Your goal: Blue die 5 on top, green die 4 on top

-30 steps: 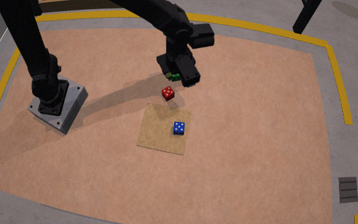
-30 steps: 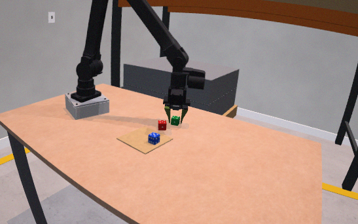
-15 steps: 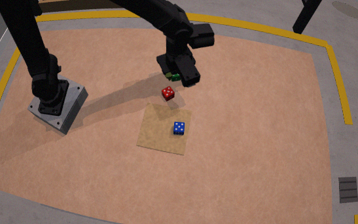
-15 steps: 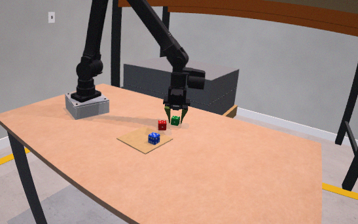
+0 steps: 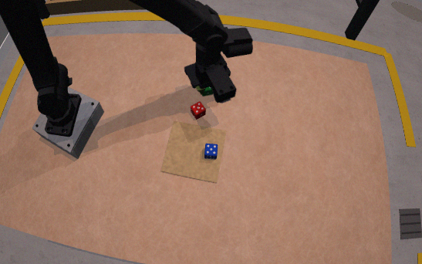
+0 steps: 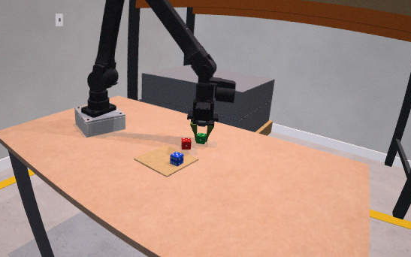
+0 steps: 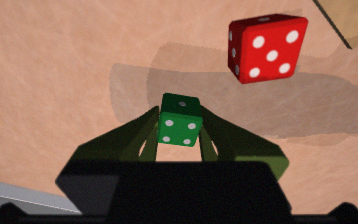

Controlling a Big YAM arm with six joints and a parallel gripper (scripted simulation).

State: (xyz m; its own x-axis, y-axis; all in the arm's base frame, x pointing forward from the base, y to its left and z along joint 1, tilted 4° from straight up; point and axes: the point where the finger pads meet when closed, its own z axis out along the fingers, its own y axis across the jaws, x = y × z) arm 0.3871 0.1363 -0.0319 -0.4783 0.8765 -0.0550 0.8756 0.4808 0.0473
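Right now my hand is 180 mm to the left of the tan mat, 20 mm past it and 10 mm above it. The rest, counted from my hand: green die right at my hand; red die 70 mm to the right, 20 mm behind; blue die 180 mm to the right, 30 mm ahead, 10 mm above.
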